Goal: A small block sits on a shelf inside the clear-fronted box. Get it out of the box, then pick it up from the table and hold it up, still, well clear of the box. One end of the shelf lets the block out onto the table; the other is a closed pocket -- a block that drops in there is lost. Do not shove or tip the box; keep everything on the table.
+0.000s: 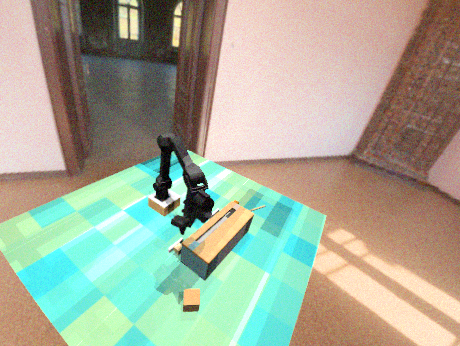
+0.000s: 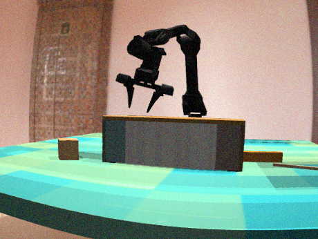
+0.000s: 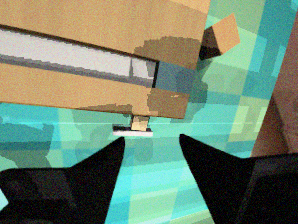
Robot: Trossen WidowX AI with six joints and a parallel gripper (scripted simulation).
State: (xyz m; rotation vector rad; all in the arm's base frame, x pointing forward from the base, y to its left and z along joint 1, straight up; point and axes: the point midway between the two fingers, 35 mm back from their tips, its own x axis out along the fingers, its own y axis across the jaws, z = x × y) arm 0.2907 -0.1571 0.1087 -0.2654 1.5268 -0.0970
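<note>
My gripper tip is now 20 mm past the tan block, 10 mm to the left of it and 130 mm above it. The rest, counted from my gripper tip: box (70 mm ahead, 140 mm to the left, 80 mm below); brown cube (170 mm ahead, 170 mm to the right, 120 mm below); orange bar (30 mm ahead, 360 mm to the left, 130 mm below).
</note>
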